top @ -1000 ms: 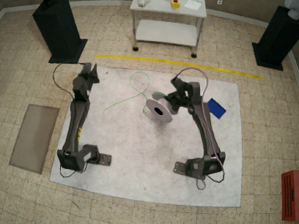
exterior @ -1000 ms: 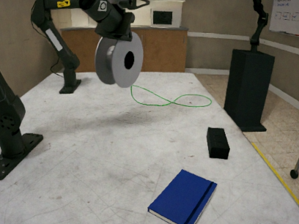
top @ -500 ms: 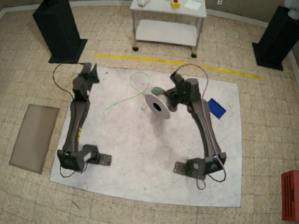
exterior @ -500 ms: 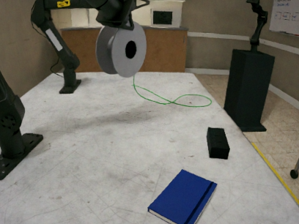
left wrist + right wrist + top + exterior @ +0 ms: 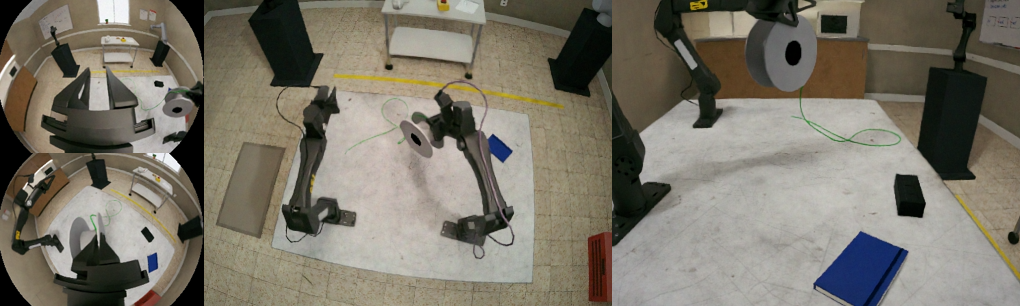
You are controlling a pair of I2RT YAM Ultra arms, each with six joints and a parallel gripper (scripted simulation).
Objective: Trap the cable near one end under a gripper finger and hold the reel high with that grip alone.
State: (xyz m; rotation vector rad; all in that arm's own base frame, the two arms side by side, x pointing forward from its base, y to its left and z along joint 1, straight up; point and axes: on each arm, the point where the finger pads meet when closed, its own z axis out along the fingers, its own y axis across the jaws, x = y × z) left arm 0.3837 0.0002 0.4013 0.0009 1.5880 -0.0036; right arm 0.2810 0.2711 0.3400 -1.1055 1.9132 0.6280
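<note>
The grey reel is 7 cm below my right hand, 2 cm to the left of it and 2 cm behind it. The rest, counted from my right hand: black block 32 cm below, 24 cm ahead, 18 cm to the right; blue notebook 36 cm to the right, 33 cm below, 11 cm ahead.
</note>
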